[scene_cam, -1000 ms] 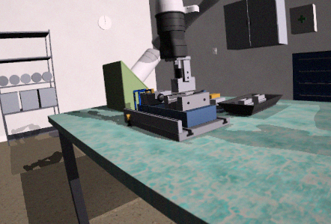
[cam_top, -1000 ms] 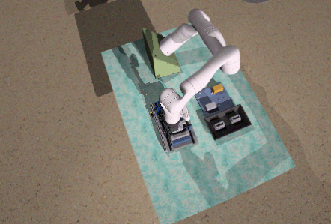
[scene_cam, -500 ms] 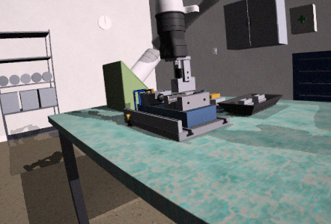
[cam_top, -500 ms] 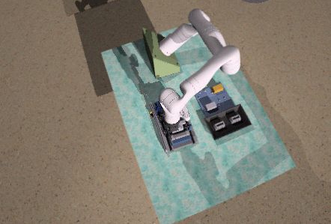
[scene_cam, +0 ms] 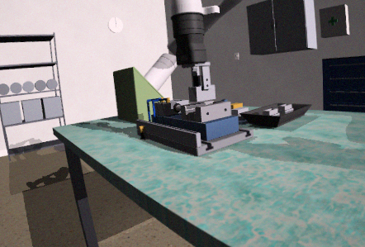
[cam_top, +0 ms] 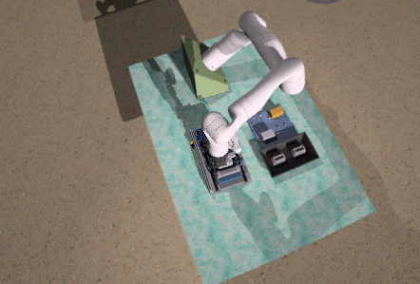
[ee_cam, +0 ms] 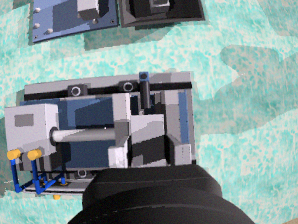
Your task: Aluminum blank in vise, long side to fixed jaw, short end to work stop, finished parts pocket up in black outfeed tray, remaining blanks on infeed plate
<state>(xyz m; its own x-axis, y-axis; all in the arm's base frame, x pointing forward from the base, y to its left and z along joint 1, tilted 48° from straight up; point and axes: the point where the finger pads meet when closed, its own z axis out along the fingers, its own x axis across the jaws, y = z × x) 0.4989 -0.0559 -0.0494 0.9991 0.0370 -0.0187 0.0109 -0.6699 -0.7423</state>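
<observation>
Now: hand 3 cm above the gray blank. From my hand the other things lie so: fixed jaw (3 cm ahead, 1 cm to the left, 7 cm below); blue infeed plate (14 cm behind, 28 cm to the left, 15 cm below); vise (7 cm behind, 1 cm to the left, 11 cm below).
</observation>
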